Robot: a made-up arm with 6 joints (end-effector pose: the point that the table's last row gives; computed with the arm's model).
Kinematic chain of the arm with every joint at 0, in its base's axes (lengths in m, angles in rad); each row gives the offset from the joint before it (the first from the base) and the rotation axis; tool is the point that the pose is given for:
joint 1: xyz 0 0 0.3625 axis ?
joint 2: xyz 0.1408 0 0 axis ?
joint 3: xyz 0 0 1.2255 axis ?
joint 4: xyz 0 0 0.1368 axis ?
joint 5: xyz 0.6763 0 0 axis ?
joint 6: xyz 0.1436 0 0 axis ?
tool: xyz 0 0 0
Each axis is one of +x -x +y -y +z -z.
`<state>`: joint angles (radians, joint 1 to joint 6).
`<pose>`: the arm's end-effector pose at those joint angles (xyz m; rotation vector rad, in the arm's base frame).
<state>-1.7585 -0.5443 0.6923 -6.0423 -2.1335 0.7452</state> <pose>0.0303 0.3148 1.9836 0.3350 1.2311 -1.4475</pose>
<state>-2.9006 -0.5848 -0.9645 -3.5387 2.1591 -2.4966</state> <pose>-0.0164 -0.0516 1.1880 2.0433 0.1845 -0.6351</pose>
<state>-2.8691 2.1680 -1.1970 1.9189 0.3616 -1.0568</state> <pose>-0.3119 -0.1368 -0.2635 2.3361 -0.2586 0.3504</pose>
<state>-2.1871 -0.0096 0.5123 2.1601 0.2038 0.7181</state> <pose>-0.4294 -0.6481 2.0998 1.5817 -2.3745 0.5310</pose>
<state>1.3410 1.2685 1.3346 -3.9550 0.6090 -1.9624</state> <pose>0.4197 2.0562 0.8600 -0.5230 -0.0224 1.8152</pose>
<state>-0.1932 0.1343 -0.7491 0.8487 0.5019 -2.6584</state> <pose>0.9471 -0.1325 1.0727 1.9701 0.5269 -0.3726</pose>
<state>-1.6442 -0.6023 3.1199 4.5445 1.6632 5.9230</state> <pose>-0.0639 1.0535 0.9142 0.2308 -0.9474 2.8360</pose>
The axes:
joint 1: +z
joint 2: +y
joint 3: -y
joint 4: -x
joint 5: -y
joint 6: -x

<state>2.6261 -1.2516 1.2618 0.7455 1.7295 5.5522</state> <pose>1.4258 -0.9184 0.9362 -1.7579 1.8504 0.7813</pose>
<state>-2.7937 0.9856 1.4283 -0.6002 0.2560 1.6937</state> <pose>-1.7251 -0.6037 1.5394 0.9448 -1.2822 2.5150</pose>
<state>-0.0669 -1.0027 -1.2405 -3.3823 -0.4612 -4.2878</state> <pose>-0.0640 -0.0110 1.0255 1.3577 -0.2958 -0.0005</pose>
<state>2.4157 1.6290 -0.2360 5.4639 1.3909 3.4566</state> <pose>-0.9665 0.9958 -0.4483 1.7046 1.8246 0.1425</pose>
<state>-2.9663 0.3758 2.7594 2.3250 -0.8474 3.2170</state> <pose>0.0989 0.0972 1.8799 -2.4607 -1.0055 0.1403</pose>
